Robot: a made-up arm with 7 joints. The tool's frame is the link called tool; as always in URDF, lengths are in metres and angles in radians. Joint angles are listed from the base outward. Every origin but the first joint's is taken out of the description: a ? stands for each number. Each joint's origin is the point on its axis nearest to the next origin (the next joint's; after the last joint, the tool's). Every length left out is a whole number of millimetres.
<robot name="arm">
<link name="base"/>
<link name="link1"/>
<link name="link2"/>
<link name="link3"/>
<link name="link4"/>
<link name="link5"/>
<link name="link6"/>
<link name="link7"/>
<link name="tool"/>
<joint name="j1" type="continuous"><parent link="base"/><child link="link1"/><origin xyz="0.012 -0.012 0.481"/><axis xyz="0 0 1"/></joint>
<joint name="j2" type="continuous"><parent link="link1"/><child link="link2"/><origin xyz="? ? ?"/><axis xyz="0 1 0"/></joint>
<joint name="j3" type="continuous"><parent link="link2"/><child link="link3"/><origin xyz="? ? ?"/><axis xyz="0 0 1"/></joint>
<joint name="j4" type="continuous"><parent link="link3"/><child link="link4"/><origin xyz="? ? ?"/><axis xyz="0 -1 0"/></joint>
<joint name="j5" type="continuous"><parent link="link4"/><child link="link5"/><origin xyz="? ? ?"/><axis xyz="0 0 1"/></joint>
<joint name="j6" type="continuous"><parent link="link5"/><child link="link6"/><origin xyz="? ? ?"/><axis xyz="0 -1 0"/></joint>
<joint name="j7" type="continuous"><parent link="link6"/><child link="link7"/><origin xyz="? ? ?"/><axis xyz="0 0 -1"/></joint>
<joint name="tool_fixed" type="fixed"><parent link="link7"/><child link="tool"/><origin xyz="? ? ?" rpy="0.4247 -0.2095 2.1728"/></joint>
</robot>
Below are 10 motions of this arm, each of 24 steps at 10 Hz.
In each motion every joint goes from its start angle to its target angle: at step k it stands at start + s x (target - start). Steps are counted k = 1, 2, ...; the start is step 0. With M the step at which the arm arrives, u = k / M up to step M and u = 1 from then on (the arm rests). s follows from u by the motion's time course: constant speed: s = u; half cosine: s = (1 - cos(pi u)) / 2; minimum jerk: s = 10 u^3 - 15 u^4 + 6 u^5.
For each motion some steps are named. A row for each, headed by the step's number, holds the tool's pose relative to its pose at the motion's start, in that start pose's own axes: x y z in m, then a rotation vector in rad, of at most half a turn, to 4 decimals.
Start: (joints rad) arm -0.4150 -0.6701 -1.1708 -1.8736 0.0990 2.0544 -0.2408
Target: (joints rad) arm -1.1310 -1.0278 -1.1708 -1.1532 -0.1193 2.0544 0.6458
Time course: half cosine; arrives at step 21
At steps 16, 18, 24:
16: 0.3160 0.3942 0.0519 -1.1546 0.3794 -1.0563
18: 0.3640 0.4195 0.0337 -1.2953 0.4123 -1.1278
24: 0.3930 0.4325 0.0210 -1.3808 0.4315 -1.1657

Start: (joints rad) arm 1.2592 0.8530 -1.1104 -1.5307 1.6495 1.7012 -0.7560
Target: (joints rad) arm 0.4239 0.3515 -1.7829 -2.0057 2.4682 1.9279 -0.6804
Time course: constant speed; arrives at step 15
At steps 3, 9, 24:
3: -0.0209 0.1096 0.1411 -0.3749 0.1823 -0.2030
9: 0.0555 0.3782 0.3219 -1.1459 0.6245 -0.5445
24: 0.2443 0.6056 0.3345 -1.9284 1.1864 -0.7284

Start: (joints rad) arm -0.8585 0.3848 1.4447 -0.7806 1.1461 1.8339 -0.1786
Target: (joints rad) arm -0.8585 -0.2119 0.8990 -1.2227 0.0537 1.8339 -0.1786
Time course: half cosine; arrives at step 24
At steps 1, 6, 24:
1: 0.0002 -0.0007 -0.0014 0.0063 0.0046 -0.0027
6: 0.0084 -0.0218 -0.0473 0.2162 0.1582 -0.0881
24: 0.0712 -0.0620 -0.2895 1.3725 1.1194 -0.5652

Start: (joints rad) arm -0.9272 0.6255 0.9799 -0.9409 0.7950 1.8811 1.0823
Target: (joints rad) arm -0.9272 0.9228 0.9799 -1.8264 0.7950 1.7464 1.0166
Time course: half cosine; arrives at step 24
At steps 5, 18, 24:
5: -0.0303 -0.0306 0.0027 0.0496 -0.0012 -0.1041
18: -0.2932 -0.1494 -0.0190 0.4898 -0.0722 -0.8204
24: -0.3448 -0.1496 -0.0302 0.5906 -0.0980 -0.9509

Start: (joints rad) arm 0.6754 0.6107 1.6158 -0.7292 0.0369 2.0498 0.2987
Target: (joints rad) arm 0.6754 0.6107 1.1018 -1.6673 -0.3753 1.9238 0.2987
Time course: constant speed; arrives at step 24
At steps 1, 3, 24:
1: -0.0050 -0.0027 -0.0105 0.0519 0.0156 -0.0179
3: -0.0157 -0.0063 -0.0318 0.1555 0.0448 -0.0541
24: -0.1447 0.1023 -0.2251 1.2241 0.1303 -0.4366

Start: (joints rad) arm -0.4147 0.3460 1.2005 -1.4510 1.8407 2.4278 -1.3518
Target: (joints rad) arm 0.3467 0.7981 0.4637 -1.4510 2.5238 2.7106 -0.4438
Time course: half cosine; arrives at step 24
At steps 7, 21, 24:
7: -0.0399 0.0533 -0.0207 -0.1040 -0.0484 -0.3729
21: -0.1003 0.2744 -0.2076 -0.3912 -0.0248 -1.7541
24: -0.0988 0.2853 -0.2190 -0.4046 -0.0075 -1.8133

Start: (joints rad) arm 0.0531 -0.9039 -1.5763 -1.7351 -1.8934 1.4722 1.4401
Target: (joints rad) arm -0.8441 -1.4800 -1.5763 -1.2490 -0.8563 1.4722 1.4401
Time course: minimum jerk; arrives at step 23
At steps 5, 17, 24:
5: -0.0335 -0.0028 -0.0346 0.1170 -0.0769 -0.0616
17: -0.3767 0.2832 -0.4127 0.9197 -1.2708 -0.9213
24: -0.4009 0.3668 -0.4538 0.9271 -1.4812 -1.0541

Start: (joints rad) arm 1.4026 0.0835 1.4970 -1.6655 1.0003 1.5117 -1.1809
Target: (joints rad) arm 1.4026 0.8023 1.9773 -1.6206 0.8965 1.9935 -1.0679
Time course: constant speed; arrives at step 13
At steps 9, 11, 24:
9: 0.0726 0.1589 0.0874 -0.3663 0.2255 0.1489
11: 0.0934 0.2009 0.1001 -0.4594 0.2881 0.1760
24: 0.1155 0.2457 0.1094 -0.5573 0.3544 0.1998

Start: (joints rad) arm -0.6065 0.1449 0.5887 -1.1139 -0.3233 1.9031 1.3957
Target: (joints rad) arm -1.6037 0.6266 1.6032 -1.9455 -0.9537 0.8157 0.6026
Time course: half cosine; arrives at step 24
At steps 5, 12, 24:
5: -0.0203 -0.0365 -0.0423 0.1742 0.1836 0.0038
12: -0.1506 -0.1133 -0.1634 0.8961 0.6907 0.0977
24: -0.3434 -0.0771 -0.2012 1.6691 1.0230 0.3313

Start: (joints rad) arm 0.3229 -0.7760 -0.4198 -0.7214 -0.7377 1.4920 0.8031
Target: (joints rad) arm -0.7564 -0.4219 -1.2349 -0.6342 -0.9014 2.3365 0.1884
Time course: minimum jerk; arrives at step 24
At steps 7, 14, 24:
7: 0.0477 0.0203 0.0159 -0.1297 0.2711 -0.0606
14: 0.2029 0.0656 0.0171 -0.3010 1.3237 -0.2405
24: 0.2918 0.0676 -0.0236 -0.0758 2.0985 -0.4046

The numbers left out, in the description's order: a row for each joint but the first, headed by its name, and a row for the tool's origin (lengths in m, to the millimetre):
j2: 0.004 0.004 0
j3: 0.011 0 0.503
j4: 0.041 0.016 0
j5: -0.081 0 0.222
j6: 0.018 0.021 0
j7: 0.069 0 0.021
tool: -0.014 -0.018 0

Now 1 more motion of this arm.
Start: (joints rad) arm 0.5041 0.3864 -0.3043 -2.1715 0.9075 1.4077 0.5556
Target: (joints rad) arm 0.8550 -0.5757 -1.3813 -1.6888 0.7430 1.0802 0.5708
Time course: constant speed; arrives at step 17
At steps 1, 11, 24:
1: 0.0002 0.0375 -0.0019 -0.0456 0.0129 0.0610
11: -0.1767 0.4001 -0.0177 -0.4010 0.0106 0.6813
24: -0.4194 0.5126 0.0170 -0.5075 -0.1444 1.0097

